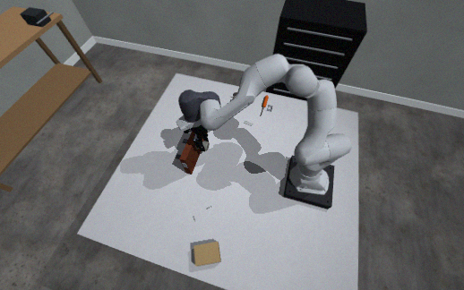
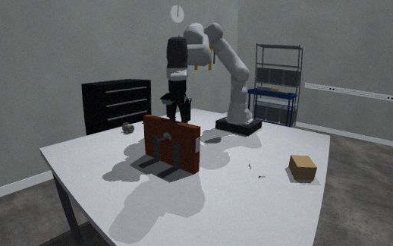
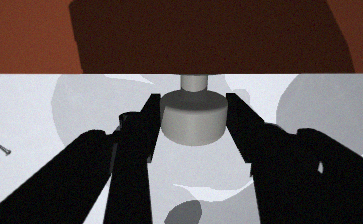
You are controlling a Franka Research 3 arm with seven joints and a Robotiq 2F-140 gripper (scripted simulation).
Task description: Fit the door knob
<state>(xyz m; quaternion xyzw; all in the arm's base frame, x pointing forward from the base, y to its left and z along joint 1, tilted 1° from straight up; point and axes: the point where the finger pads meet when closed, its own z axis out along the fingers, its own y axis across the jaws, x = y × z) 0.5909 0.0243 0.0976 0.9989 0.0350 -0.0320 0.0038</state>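
Now: hand 30 mm short of the grey door knob and 20 mm above it. Round my hand: cardboard box: 230 mm behind, 520 mm to the left, 120 mm below; then orange-handled screwdriver: 250 mm behind, 510 mm to the right, 140 mm below; then red-brown wooden door block: 60 mm ahead, 40 mm below.
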